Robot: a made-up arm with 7 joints. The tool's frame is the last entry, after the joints. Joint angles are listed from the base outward. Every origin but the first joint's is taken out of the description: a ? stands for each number. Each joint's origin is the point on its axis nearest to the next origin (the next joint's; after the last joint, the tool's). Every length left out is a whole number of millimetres.
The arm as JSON. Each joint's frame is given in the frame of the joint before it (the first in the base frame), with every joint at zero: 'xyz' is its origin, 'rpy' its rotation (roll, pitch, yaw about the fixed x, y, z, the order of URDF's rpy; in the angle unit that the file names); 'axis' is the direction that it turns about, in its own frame. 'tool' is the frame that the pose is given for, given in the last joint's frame.
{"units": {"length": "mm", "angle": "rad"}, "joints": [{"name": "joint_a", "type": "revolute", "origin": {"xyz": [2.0, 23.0, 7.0], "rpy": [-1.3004, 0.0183, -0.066]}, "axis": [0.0, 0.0, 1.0]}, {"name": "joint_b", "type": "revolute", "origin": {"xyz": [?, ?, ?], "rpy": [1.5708, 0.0, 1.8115]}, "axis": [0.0, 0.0, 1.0]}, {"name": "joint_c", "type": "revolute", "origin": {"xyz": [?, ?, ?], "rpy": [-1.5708, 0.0, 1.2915]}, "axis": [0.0, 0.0, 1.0]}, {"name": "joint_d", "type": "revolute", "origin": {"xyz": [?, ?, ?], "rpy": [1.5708, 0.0, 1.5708]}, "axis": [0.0, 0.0, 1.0]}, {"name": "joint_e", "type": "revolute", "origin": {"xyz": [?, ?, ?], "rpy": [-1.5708, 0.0, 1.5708]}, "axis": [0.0, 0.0, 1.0]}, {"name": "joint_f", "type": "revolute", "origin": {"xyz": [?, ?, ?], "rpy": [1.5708, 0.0, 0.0]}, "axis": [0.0, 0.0, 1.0]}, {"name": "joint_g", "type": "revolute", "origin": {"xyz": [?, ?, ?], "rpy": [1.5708, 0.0, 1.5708]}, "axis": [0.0, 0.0, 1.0]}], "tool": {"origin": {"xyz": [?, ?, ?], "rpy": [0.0, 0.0, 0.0]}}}
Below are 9 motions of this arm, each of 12 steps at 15 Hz.
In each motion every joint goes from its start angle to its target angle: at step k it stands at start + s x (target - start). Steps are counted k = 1, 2, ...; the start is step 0. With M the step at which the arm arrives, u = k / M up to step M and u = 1 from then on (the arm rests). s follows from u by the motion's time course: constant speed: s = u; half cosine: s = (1 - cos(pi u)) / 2; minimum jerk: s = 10 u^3 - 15 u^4 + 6 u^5.
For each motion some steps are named. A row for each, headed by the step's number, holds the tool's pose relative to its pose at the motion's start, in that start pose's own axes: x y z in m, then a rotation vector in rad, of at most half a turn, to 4 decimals.
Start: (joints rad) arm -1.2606 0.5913 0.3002 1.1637 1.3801 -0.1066 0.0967
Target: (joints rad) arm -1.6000 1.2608 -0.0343 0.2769 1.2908 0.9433 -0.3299
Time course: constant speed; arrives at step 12
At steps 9, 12:
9: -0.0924 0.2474 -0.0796 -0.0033 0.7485 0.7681
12: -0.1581 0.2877 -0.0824 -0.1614 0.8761 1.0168

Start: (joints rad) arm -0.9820 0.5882 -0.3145 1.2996 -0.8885 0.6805 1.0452
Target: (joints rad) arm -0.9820 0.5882 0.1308 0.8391 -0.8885 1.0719 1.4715
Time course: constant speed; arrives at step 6
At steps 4, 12:
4: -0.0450 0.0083 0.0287 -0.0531 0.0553 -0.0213
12: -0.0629 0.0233 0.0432 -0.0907 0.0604 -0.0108

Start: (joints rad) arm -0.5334 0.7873 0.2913 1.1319 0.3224 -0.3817 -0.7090
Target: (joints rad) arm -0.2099 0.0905 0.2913 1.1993 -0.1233 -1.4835 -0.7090
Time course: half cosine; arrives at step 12
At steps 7, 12:
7: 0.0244 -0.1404 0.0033 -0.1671 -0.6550 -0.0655
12: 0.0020 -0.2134 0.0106 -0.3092 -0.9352 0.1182

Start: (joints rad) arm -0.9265 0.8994 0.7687 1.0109 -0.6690 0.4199 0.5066
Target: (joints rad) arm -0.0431 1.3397 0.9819 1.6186 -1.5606 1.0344 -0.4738
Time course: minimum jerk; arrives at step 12
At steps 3, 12:
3: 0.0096 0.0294 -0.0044 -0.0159 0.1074 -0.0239
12: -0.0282 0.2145 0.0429 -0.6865 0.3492 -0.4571

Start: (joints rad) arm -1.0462 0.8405 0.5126 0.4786 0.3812 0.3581 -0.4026
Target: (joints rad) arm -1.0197 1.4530 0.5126 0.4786 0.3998 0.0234 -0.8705
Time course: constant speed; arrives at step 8
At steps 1, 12:
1: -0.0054 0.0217 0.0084 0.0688 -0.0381 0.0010
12: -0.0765 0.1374 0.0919 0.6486 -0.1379 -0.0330

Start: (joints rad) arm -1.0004 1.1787 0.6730 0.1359 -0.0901 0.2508 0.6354
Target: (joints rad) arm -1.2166 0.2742 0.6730 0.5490 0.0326 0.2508 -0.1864
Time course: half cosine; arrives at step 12
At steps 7, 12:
7: -0.1239 -0.0676 -0.0956 -0.2066 0.6516 -0.6392
12: -0.2304 -0.1126 -0.0939 -0.4833 0.9633 -1.0845

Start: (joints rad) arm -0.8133 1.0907 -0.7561 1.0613 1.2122 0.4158 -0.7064
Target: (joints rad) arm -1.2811 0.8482 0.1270 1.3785 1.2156 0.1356 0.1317
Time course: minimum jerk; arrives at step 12
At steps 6, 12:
6: -0.0105 0.0407 -0.0226 -0.5268 -0.2137 0.3499
12: -0.0331 0.0779 -0.0243 -1.1146 -0.3694 0.6770

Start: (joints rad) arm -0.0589 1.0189 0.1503 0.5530 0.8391 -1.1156 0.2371
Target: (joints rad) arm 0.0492 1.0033 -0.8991 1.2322 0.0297 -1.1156 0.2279
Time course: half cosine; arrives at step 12
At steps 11, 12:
11: -0.1041 -0.1180 0.0438 -0.7010 0.4508 -0.5191
12: -0.1066 -0.1186 0.0442 -0.7024 0.4613 -0.5301

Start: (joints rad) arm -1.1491 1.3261 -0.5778 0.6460 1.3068 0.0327 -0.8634
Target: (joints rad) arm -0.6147 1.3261 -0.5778 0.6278 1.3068 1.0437 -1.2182
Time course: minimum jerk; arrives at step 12
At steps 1, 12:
1: 0.0003 -0.0004 0.0001 -0.0018 0.0027 -0.0034
12: 0.0110 -0.1023 0.0097 -0.3791 0.5755 -0.5354

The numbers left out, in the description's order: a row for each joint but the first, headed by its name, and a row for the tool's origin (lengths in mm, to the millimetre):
joint_b: -2.0 9.0 0.0
joint_c: 171.0 -41.0 0.0
joint_d: 2.0 -11.0 0.0
joint_e: -120.0 -8.0 0.0
joint_f: 0.0 0.0 0.0
joint_g: 0.0 73.0 0.0
tool: 0.0 0.0 0.0

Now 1 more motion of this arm.
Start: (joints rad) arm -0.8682 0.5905 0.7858 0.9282 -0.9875 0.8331 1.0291
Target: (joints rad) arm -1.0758 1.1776 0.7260 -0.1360 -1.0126 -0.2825 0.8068
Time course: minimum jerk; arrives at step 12
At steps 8, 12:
8: -0.2872 0.1012 0.0949 -0.9716 -1.4524 -1.0371
12: -0.3375 0.1503 0.0539 -1.1669 -1.7778 -1.4171

